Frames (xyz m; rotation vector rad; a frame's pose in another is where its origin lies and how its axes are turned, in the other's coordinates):
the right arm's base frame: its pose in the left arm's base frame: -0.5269 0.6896 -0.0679 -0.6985 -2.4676 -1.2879
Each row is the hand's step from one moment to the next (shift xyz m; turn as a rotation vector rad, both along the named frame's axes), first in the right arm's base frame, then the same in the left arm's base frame.
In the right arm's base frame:
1: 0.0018 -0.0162 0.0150 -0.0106 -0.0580 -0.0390
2: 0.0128 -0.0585 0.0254 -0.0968 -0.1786 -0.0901
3: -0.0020 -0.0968 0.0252 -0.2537 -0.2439 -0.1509
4: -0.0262 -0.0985 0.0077 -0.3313 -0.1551 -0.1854
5: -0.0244 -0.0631 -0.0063 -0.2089 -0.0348 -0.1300
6: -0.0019 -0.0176 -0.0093 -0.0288 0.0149 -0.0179
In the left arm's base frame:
1: -0.0104 0.0050 -0.0189 -0.0212 -0.0635 -0.0227
2: -0.0423 -0.0039 -0.0492 -0.0114 -0.1895 -0.1156
3: -0.0502 -0.0271 -0.0822 0.0877 -0.3169 -0.1961
4: -0.0303 -0.0494 -0.0842 0.2012 -0.3245 -0.1496
5: -0.0128 -0.0431 -0.0510 0.1606 -0.1846 -0.0433
6: -0.0076 -0.0168 -0.0077 0.0326 -0.0158 0.0077

